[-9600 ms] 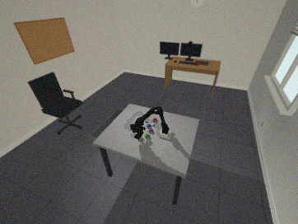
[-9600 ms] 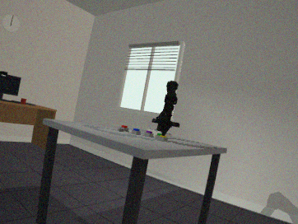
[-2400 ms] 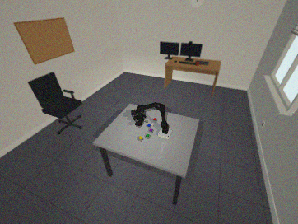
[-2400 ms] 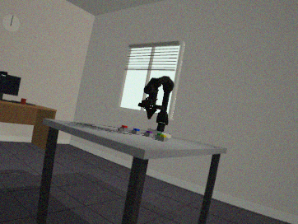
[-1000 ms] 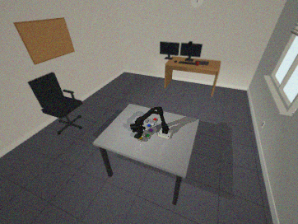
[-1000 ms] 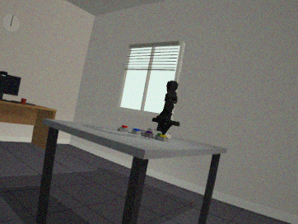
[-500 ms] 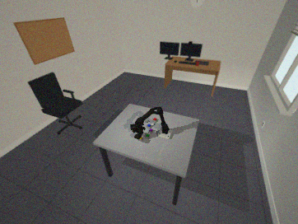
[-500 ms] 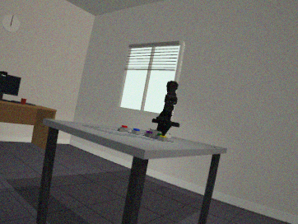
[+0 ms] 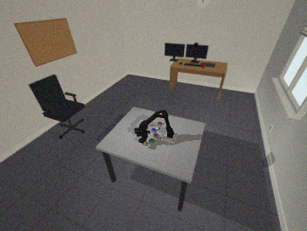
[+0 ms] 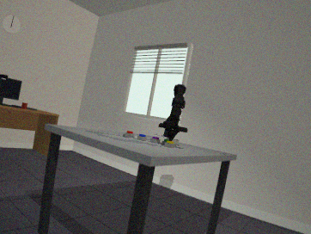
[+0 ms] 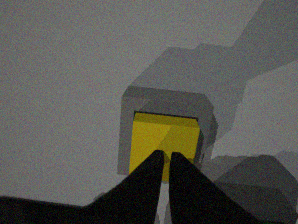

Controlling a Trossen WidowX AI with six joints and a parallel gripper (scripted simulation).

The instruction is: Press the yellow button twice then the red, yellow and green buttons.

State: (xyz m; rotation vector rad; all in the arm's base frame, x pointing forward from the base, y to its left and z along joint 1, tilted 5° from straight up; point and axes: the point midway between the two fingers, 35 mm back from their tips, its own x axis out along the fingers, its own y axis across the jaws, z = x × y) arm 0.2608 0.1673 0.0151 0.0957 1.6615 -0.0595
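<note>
Now: gripper tip 10 mm above the yellow button. Also, from my gripper tip: purple button: 160 mm to the right, 80 mm behind, 10 mm below; then green button: 70 mm behind, 60 mm to the right, 10 mm below; then blue button: 240 mm to the right, 30 mm behind, 10 mm below.
</note>
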